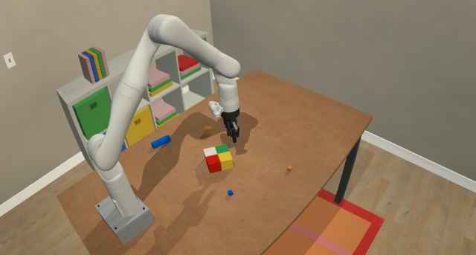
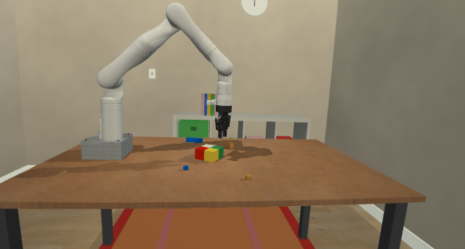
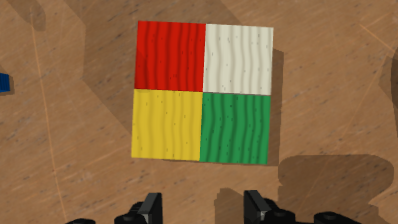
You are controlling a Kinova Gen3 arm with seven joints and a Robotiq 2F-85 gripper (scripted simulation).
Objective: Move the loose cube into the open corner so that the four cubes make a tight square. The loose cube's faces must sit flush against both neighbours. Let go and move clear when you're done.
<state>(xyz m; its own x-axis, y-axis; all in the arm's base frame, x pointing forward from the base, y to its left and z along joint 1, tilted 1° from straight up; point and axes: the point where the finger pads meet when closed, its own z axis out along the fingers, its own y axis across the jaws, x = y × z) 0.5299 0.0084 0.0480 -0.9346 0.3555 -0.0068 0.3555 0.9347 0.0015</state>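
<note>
My hand is 30 mm past the green cube, 40 mm to the right of it and 100 mm above it. Round my hand: red cube (100 mm behind, 10 mm to the left, 100 mm below); white cube (80 mm behind, 60 mm to the left, 100 mm below); yellow cube (50 mm behind, 10 mm to the right, 100 mm below).
</note>
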